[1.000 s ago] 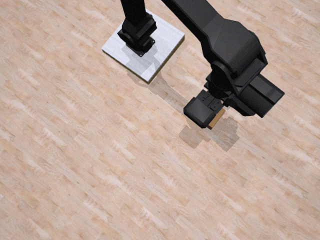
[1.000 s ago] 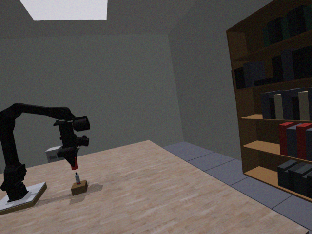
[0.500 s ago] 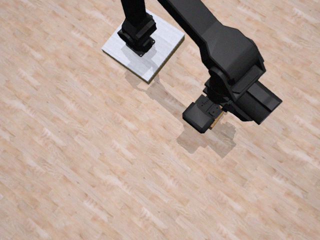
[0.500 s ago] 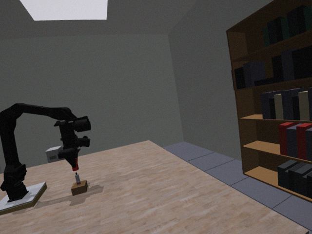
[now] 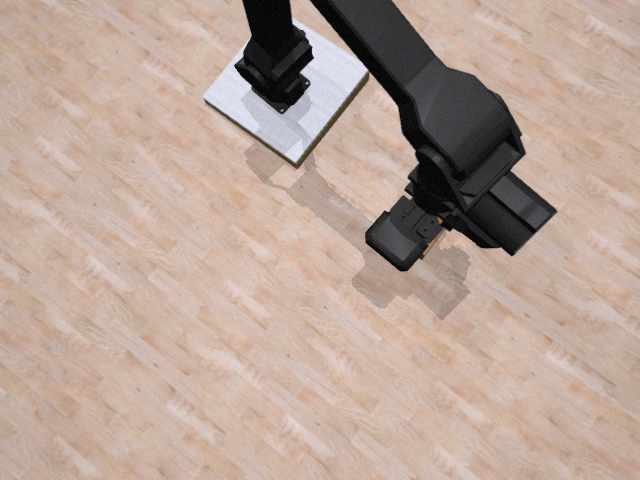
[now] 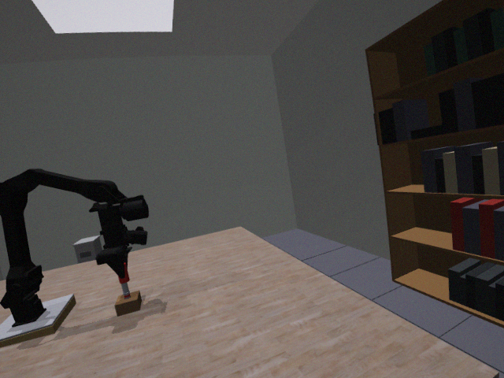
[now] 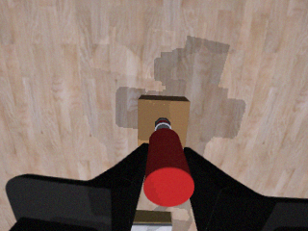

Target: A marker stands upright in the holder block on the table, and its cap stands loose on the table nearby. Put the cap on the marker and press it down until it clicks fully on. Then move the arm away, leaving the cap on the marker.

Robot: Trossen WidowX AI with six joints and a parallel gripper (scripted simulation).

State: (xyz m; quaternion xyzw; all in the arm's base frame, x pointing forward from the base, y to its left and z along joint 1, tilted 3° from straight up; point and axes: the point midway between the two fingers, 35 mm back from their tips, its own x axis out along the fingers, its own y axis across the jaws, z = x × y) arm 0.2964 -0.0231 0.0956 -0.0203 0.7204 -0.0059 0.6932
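The holder block lies 8 cm below my gripper tip. Round my gripper tip: red cap: 1 cm above.
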